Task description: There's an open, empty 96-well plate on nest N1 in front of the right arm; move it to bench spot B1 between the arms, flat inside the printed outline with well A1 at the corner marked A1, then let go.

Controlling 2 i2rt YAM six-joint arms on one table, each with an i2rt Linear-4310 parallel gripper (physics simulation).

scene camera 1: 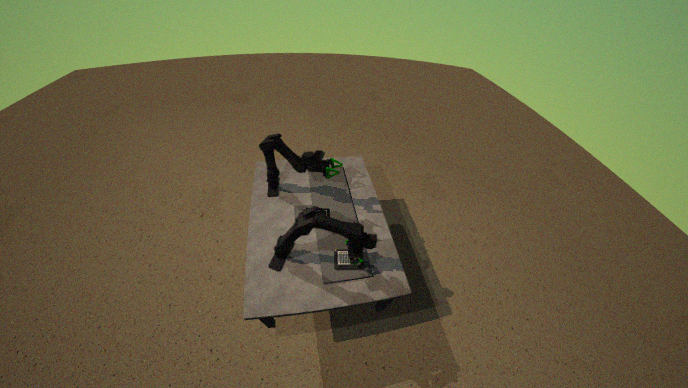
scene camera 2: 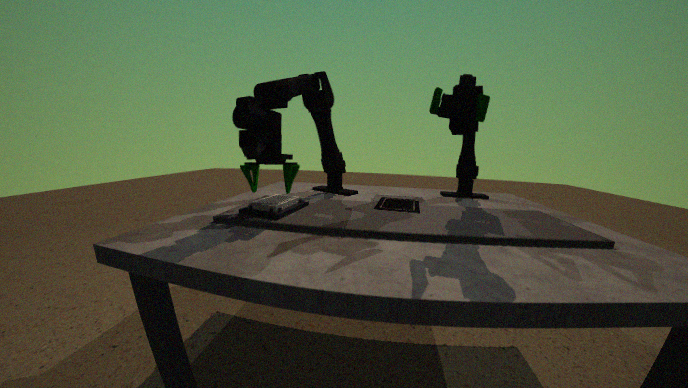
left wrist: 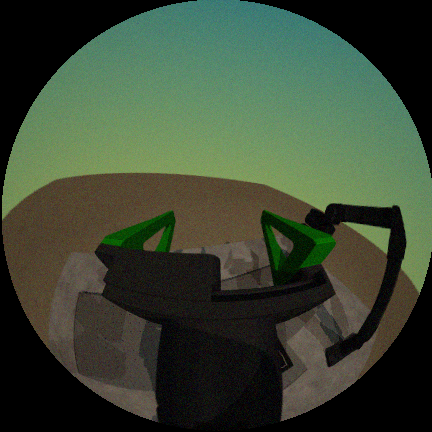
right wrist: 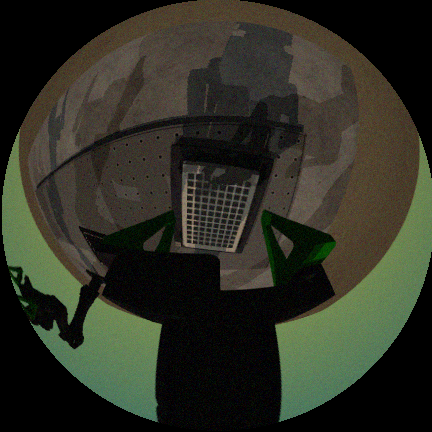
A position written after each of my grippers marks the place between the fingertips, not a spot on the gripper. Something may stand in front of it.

My left gripper (scene camera 2: 457, 92) is open, holding nothing. My right gripper (scene camera 2: 270, 193) is open, holding nothing. Also in view: a well plate (right wrist: 215, 199).
My left gripper shows as well in the left wrist view (left wrist: 217, 214). My right gripper is seen too in the right wrist view (right wrist: 217, 214). The left wrist view misses the well plate, which is hidden by my left gripper.
